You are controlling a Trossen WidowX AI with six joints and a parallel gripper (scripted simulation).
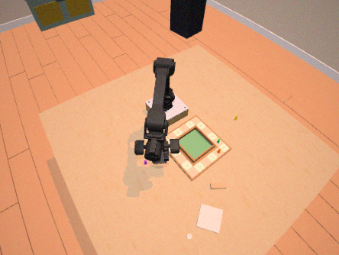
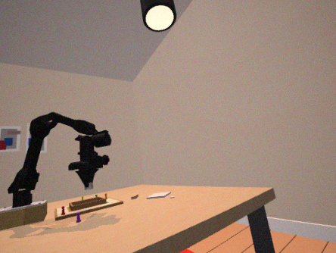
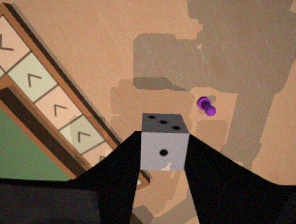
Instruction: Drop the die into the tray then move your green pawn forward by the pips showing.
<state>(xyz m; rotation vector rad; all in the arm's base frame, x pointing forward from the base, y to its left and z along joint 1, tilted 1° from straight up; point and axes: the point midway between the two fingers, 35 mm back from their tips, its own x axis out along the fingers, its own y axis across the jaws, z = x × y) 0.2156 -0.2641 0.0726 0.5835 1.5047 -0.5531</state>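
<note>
Right now the green pawn is 130 mm ahead of my gripper tip, 320 mm to the left of it and 80 mm below it. The rest, counted from my gripper tip: red pawn: 80 mm behind, 120 mm to the left, 80 mm below; then purple pawn: 50 mm behind, 40 mm to the right, 100 mm below; then white die: right at my gripper tip.
</note>
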